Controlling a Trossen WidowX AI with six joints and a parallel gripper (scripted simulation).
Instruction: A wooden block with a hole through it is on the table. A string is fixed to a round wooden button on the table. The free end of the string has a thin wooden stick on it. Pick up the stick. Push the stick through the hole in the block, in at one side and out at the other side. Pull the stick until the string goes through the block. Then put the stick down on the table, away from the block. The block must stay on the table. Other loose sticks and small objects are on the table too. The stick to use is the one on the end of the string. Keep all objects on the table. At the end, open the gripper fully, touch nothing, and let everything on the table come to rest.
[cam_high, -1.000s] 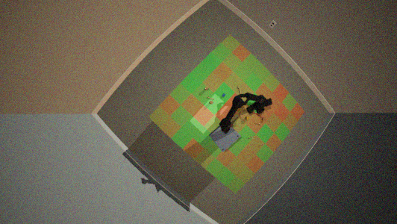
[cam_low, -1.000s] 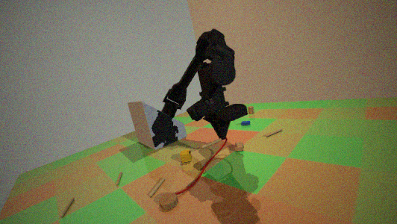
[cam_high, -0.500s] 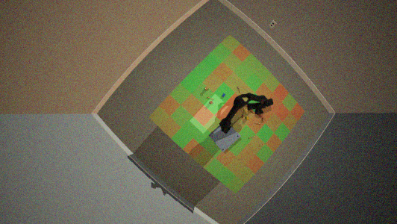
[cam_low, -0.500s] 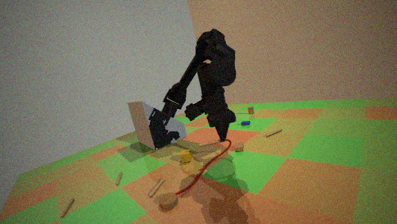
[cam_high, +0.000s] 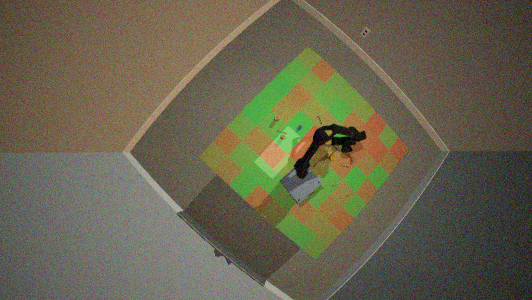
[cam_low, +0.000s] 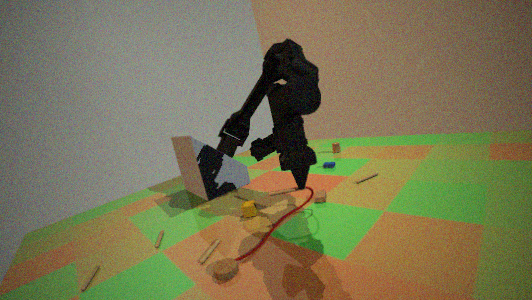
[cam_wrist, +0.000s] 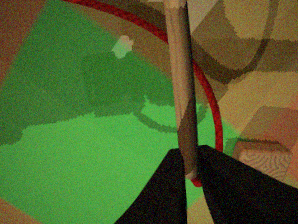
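Right now the yellow wooden block is 120 mm behind my gripper tip, 60 mm to the right of it and 40 mm below it. Round my gripper tip: thin wooden stick (10 mm to the right, 10 mm behind); then round wooden button (220 mm to the right, 50 mm below); then blue piece (290 mm to the left, 120 mm behind, 50 mm below).
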